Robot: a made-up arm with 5 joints.
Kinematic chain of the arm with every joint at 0, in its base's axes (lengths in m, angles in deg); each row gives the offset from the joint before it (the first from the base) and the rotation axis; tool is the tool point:
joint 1: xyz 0 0 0.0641 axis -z
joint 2: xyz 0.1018 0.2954 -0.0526 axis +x
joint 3: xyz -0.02 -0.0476 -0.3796 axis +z
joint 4: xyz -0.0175 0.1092 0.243 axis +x
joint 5: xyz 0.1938 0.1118 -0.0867 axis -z
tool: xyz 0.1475 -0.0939 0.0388
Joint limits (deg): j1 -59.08..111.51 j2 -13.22..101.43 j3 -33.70..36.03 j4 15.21..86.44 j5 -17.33..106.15
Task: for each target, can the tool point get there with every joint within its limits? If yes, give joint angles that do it. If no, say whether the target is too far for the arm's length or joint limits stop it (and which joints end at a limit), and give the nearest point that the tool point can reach.
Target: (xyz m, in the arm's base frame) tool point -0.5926 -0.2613 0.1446
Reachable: no: joint limits stop it (at a limit: joint 1, joint 2, joint 3, joint 4, joint 5) | nearest point -0.3426 0.2356 0.1435 | short by 0.556 m
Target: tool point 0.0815 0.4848 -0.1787
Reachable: yes | joints -25.00 17.30 -8.87 64.13 56.37
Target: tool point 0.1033 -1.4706 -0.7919
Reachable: no: too far | nearest point 0.1692 -0.5738 -0.1597 | short by 1.099 m
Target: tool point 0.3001 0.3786 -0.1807
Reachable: yes | joints -13.22 1.51 -11.90 28.61 20.79
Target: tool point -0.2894 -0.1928 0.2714
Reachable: no: joint limits stop it (at a limit: joint 1, joint 2, joint 3, joint 4, joint 5) | nearest point -0.3426 0.2356 0.1435 | short by 0.450 m
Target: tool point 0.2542 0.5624 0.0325
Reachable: yes | joints -0.89 53.62 24.37 57.57 30.41
